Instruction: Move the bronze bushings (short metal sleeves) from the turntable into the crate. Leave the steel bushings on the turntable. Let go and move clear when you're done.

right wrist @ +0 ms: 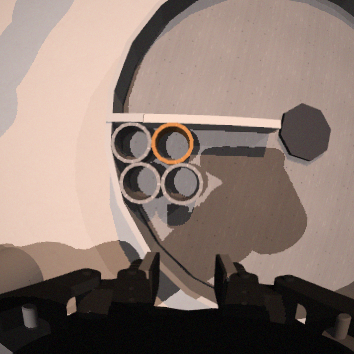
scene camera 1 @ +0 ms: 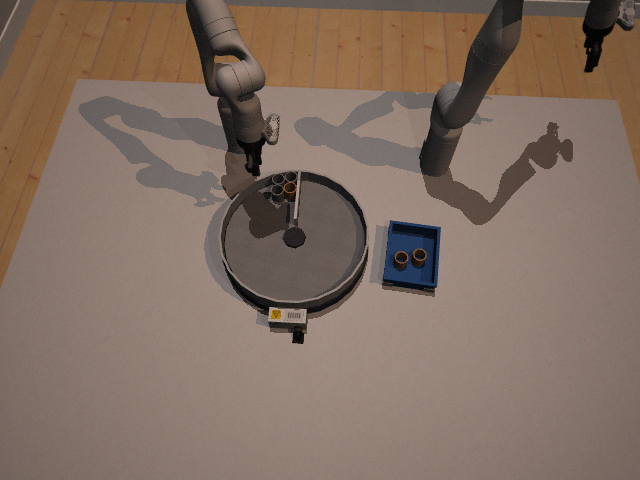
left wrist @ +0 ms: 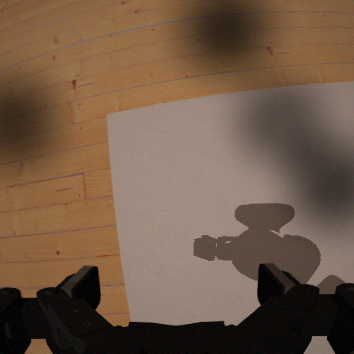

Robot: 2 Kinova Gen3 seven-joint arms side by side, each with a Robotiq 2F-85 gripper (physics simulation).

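Places are measured from the left arm's base along level axes (x ahead, y left, z up), in metres.
Where they show: left gripper, fingertip midpoint: (scene camera 1: 587, 59) (left wrist: 177, 283); right gripper, fingertip midpoint: (right wrist: 186, 269) (scene camera 1: 257, 169); left arm's base at its link origin: (scene camera 1: 434, 164); right arm's base at its link origin: (right wrist: 16, 276).
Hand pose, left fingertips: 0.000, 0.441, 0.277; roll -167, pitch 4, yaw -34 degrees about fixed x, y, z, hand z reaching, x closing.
Things, the pixels of their top centre, and the offset from my left fingertips, as dx, dy, dz. "spot": a spot on its surface instead.
- bronze bushing at its top centre: (right wrist: 171, 142) (scene camera 1: 290, 187) -0.046, -0.916, -0.186
- blue crate at its top centre: (scene camera 1: 412, 252) +0.268, -0.668, -0.227
- pale bar at a spot on its surface: (right wrist: 210, 121) (scene camera 1: 296, 198) spot: -0.006, -0.912, -0.186
- raised rim at a spot on its surface: (scene camera 1: 366, 232) spot: +0.177, -0.773, -0.187
- white labelled box at a spot on its surface: (scene camera 1: 287, 315) spot: +0.305, -1.063, -0.219
- black knob at a spot on its surface: (scene camera 1: 298, 335) spot: +0.358, -1.055, -0.251
One bronze bushing (scene camera 1: 290, 198) (right wrist: 191, 145) stands upright on the turntable (scene camera 1: 320, 268) (right wrist: 225, 65), beside the pale bar. Three steel bushings stand grouped with it: one (right wrist: 114, 142) between it and the rim, two (right wrist: 140, 201) (right wrist: 182, 202) in the row nearer the gripper in the right wrist view. Two bronze bushings (scene camera 1: 401, 266) (scene camera 1: 419, 264) stand upright in the blue crate (scene camera 1: 410, 284). My right gripper (scene camera 1: 253, 171) (right wrist: 186, 269) is open and empty, above the turntable's rim near the group. My left gripper (scene camera 1: 589, 69) (left wrist: 177, 283) is open and empty, far from the turntable, at upper right.
The pale bar (scene camera 1: 297, 198) (right wrist: 210, 121) runs from the turntable's rim to its dark hub (scene camera 1: 294, 237) (right wrist: 305, 132). The raised rim (scene camera 1: 366, 232) surrounds the turntable. A white labelled box (scene camera 1: 287, 315) with a black knob (scene camera 1: 298, 335) sits at its front. The crate is right of the turntable.
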